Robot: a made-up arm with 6 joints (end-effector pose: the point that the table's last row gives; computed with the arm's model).
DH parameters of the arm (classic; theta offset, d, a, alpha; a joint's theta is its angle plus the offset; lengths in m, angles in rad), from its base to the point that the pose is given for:
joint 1: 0 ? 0 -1.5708
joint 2: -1.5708 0 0.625 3.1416
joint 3: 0 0 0 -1.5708
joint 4: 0 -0.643 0 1.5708
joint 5: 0 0.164 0 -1.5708
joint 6: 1.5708 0 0 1.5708
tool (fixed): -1.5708 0 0 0
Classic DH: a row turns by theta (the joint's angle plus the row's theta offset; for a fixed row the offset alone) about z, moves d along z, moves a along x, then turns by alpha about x.
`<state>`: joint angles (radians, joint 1 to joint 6).
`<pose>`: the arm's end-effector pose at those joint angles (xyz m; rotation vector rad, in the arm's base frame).
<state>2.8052 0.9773 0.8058 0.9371 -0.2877 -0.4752</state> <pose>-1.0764 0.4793 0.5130 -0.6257 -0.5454 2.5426</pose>
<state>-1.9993 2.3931 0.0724 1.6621 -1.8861 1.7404</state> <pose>-0.0307 -0.1032 -0.8968 0.3140 0.9411 2.8911</pose>
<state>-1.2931 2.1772 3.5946 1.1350 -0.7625 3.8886</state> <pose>0.0609 -0.4661 0.4450 0.4766 -2.0298 -0.6195</pose>
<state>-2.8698 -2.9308 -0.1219 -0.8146 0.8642 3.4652</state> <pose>0.6437 0.2962 -0.1454 0.3148 0.4675 0.7958</pose>
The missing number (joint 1, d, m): 0.143
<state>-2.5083 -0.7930 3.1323 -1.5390 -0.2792 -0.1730</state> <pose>0.8162 0.6057 0.2438 -1.6918 0.3482 0.8081</pose>
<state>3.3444 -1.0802 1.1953 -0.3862 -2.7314 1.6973</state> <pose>0.8713 0.3343 0.9673 -0.0598 2.1876 -1.3029</pose>
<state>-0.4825 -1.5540 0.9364 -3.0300 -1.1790 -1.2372</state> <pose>-0.9212 0.6665 0.5578 -0.1389 1.4352 1.8873</pose>
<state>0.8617 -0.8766 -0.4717 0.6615 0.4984 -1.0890</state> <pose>0.1444 -0.0304 0.8888 0.6469 -0.5428 1.2830</pose>
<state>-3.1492 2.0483 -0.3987 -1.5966 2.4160 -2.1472</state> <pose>0.0438 -0.0046 -0.4298 1.1154 0.9679 2.2203</pose>
